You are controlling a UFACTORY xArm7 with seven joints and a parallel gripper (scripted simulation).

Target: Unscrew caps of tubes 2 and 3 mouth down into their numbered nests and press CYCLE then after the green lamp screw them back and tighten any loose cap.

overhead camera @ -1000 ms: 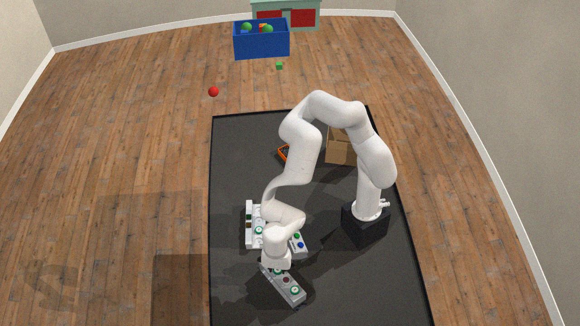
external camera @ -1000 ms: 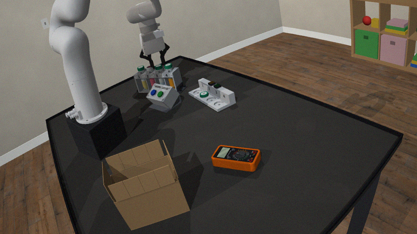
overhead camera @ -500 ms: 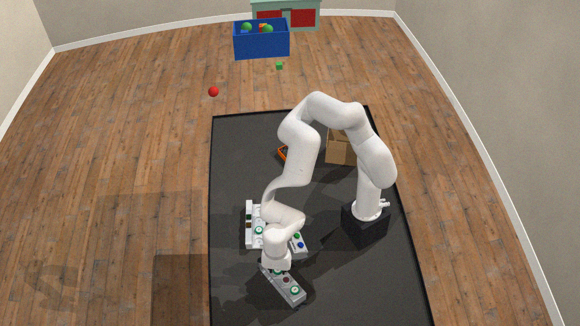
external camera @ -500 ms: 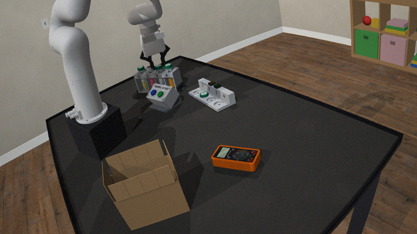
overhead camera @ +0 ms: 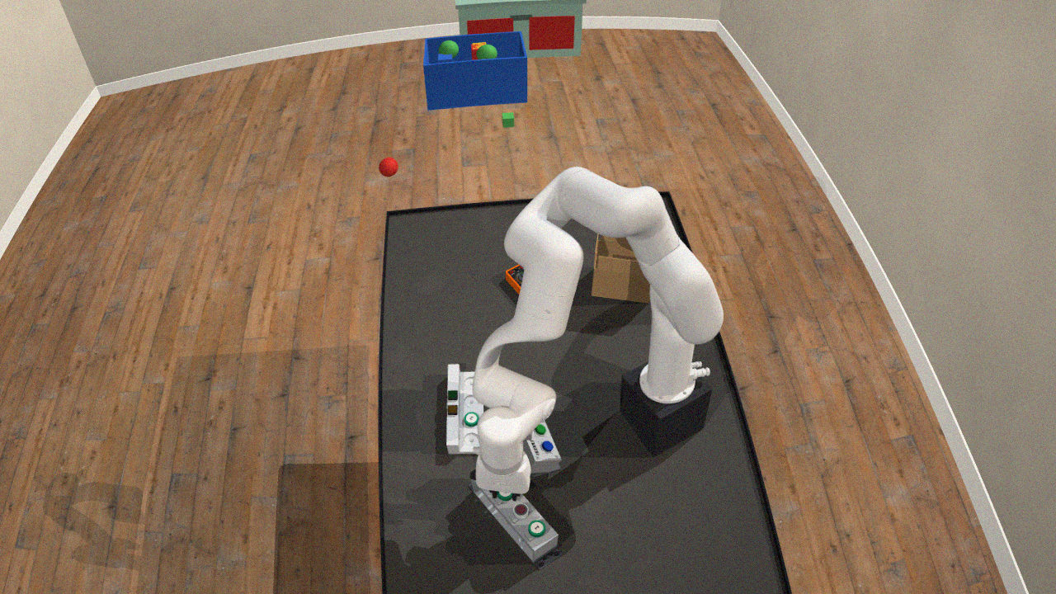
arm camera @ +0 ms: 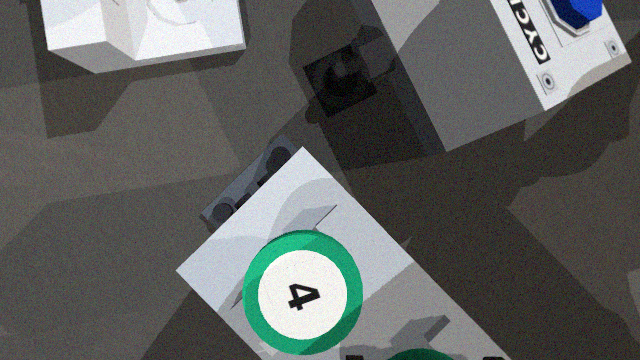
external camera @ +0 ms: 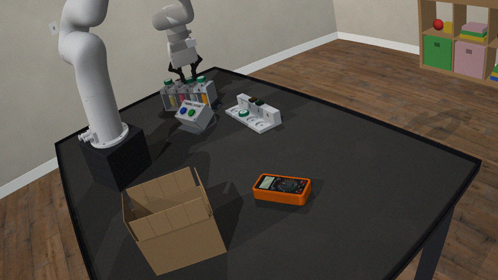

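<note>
My hand is 40 mm to the left of the cap, 30 mm short of it and 10 mm above it. The rest, counted from my hand: blue key 120 mm to the right, 100 mm behind, 60 mm below; then green key 170 mm to the right, 90 mm behind, 60 mm below; then key housing 150 mm to the right, 80 mm below, 80 mm behind.
</note>
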